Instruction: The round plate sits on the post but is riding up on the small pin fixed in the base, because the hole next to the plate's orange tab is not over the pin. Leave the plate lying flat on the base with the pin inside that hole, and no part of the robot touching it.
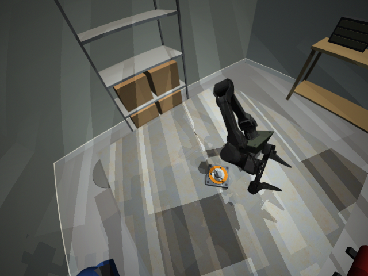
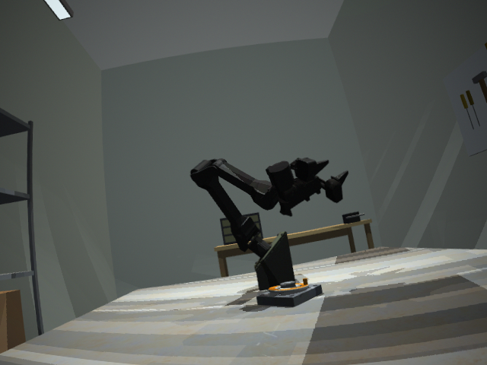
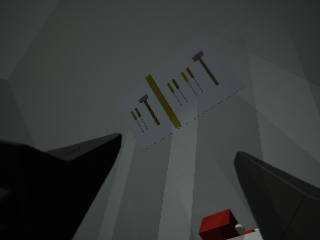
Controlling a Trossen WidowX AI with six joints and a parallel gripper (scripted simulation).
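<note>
Now: gripper tip 32 cm above the square base, 21 cm to the left of it and 9 cm short of it.
</note>
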